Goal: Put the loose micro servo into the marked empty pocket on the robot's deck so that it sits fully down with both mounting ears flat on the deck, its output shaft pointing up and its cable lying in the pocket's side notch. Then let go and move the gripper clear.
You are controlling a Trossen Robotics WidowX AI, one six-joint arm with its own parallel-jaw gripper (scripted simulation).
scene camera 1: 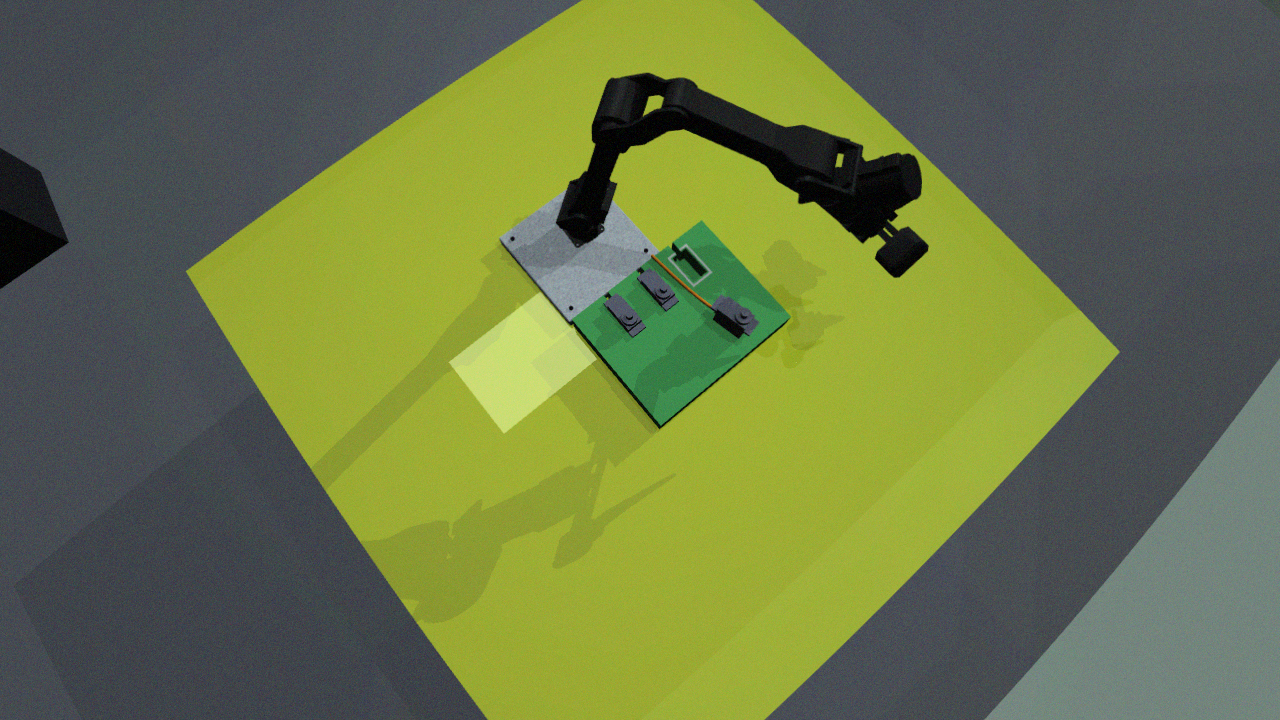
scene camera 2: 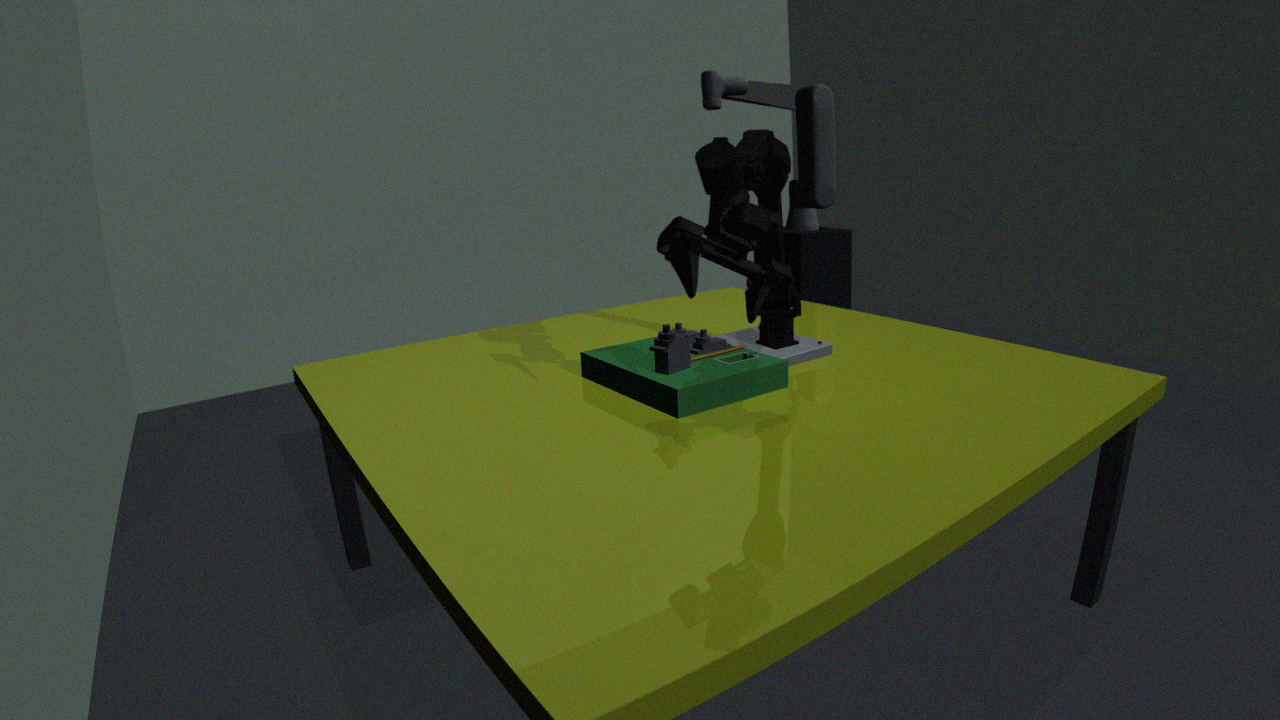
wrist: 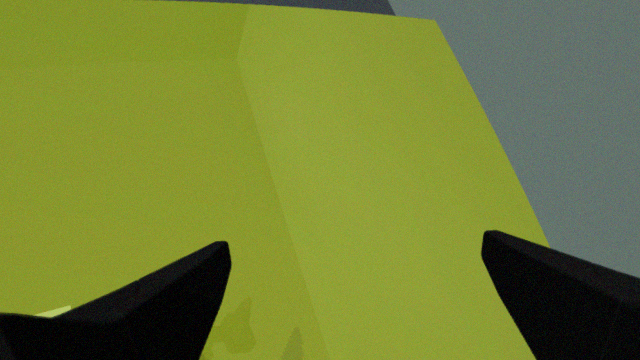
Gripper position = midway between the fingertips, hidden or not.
Observation:
My gripper (scene camera 2: 722, 309) is open and holds nothing. Further things: a dark grey micro servo (scene camera 2: 672, 350) and a green deck (scene camera 1: 682, 352).
The dark grey micro servo also shows in scene camera 1 (scene camera 1: 735, 318). My gripper shows as well in scene camera 1 (scene camera 1: 895, 245) and in the wrist view (wrist: 354, 249). The green deck is seen too in scene camera 2 (scene camera 2: 629, 368). The wrist view does not show the dark grey micro servo: it is out of frame.

